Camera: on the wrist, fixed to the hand. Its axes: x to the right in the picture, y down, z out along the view.
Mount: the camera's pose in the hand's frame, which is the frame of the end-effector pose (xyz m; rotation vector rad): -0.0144 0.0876 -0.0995 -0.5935 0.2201 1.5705
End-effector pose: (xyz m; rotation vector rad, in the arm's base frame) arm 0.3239 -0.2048 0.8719 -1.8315 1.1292 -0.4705
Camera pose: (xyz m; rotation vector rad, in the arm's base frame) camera 0.2030 -0.2571 0.8513 -0.7686 2.5596 0.6622
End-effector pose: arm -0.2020 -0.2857 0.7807 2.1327 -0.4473 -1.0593
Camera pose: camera -0.1312 -0.2946 0.8934 0.8158 -1.1914 0.0175
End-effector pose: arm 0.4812 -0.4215 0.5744 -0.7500 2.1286 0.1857
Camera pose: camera 0.3701 -0.3821 0.6367 0.8250 2.3917 1.6219
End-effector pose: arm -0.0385 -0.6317 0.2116 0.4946 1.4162 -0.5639
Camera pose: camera -0.0607 -0.5003 0.2153 0.9830 0.9163 1.1533
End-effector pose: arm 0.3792 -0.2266 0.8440 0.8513 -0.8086 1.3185
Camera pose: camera 0.2927 -0.1407 0.7900 -0.6368 -1.6724 2.2002
